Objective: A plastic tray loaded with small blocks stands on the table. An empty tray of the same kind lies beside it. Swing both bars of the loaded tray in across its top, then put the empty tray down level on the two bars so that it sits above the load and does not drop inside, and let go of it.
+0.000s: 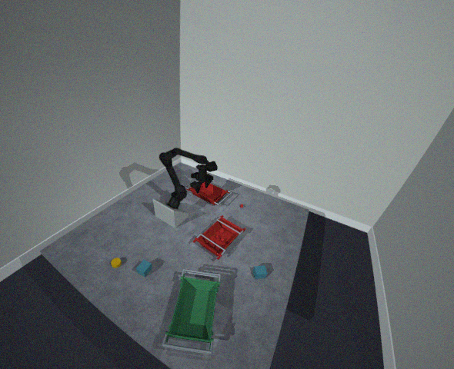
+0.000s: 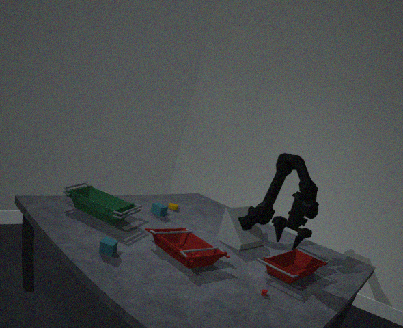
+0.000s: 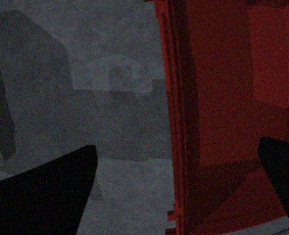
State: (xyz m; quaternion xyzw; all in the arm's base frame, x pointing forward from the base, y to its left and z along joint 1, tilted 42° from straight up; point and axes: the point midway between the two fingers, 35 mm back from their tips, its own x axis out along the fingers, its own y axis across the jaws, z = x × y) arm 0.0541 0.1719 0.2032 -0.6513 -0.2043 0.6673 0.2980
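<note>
Now: gripper tip 10 mm short of the red tray, 80 mm to the right of it and 50 mm above it. From my gripper tip the other things lie so: small red block 290 mm ahead, 120 mm to the left, 90 mm below; then yellow disc 60 mm behind, 710 mm to the right, 90 mm below.
</note>
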